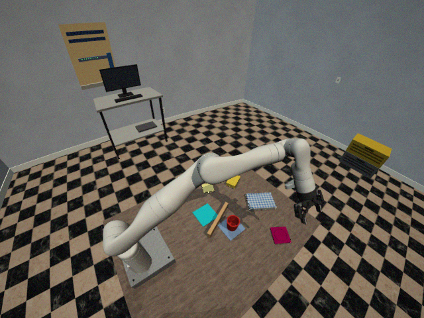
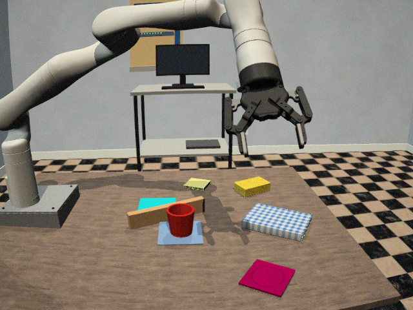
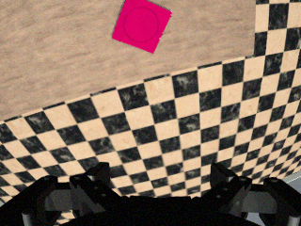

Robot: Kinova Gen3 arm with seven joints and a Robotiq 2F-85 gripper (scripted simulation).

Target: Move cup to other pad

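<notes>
My hand is 300 mm above the red cup, 270 mm to the right of it and 170 mm past it. Also, from my hand: tan wooden rail (350 mm to the left, 310 mm below, 210 mm behind); then yellow block (540 mm to the left, 310 mm below, 70 mm ahead).
</notes>
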